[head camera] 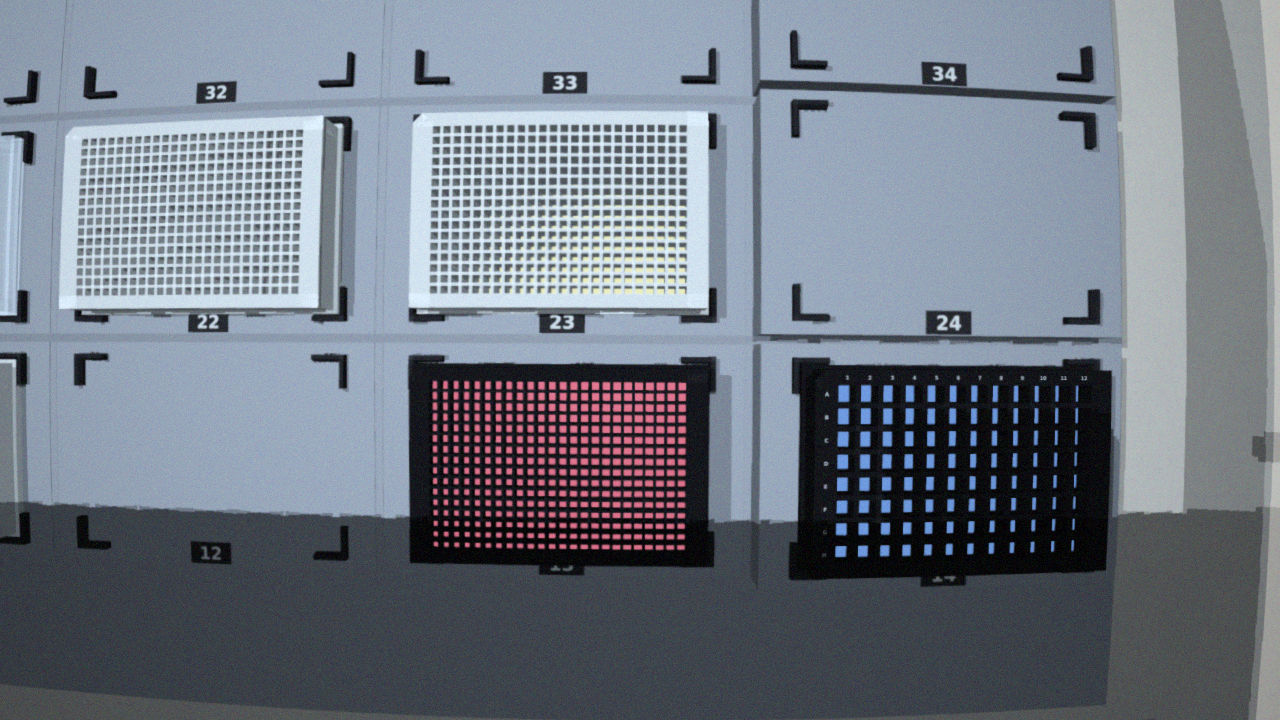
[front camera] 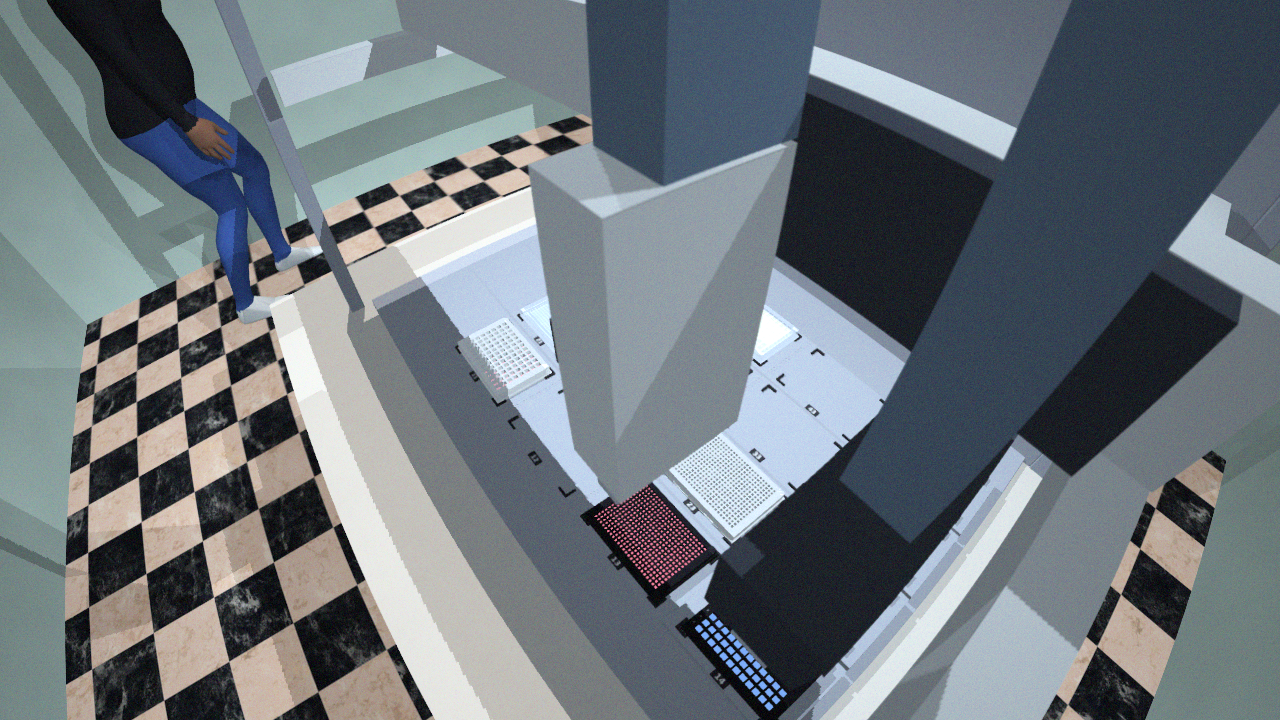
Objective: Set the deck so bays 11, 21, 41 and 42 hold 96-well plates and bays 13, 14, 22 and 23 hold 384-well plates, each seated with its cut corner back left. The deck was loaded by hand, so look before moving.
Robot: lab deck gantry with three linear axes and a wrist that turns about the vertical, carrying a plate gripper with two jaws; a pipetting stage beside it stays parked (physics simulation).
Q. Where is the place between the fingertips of the gripper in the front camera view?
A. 791,609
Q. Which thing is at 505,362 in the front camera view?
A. A white 96-well plate.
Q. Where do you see a bay 24 label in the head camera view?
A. At 937,322
